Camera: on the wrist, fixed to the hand. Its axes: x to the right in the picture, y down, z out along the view.
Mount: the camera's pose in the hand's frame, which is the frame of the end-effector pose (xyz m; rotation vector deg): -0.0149 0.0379 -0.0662 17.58 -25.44 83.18
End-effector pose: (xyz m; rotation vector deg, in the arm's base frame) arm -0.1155 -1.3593 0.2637 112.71 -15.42 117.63
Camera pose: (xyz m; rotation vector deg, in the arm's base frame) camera -0.1900 -1.3745 0.2477 -82.35 62.05 -66.90
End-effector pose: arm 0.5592 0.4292 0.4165 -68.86 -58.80 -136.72
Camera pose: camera 0.5494 0.3549 0.3960 -88.83 -16.23 -48.12
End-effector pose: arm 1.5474 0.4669 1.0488 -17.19 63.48 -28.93
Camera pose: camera 1.4912 0.5081 1.0144 36.63 32.20 38.31
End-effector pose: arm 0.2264 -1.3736 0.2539 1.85 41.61 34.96
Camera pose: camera 0.1565 -1.3620 0.2219 58.25 14.08 102.24
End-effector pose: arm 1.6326 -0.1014 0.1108 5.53 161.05 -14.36
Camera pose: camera 1.6301 -0.0526 0.1713 99.23 93.90 -15.02
